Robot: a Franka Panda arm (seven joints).
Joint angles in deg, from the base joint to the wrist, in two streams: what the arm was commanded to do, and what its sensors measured. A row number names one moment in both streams.
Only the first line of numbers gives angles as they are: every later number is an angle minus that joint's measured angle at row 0.
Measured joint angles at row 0:
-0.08 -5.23 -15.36 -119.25 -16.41 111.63 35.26
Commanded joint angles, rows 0 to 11:
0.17 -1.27 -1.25 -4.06 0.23 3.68 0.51
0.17 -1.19 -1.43 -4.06 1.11 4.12 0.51
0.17 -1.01 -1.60 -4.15 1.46 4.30 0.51
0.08 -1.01 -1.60 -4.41 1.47 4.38 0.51
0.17 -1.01 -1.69 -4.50 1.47 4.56 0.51
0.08 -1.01 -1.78 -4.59 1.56 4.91 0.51
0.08 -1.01 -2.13 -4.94 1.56 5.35 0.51
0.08 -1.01 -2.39 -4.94 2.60 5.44 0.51
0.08 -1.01 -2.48 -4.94 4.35 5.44 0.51
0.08 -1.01 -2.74 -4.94 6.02 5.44 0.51
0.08 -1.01 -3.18 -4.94 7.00 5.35 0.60
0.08 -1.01 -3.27 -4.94 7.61 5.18 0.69
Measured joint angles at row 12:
-0.01 -0.01 -2.46 -3.57 4.97 3.75 0.22
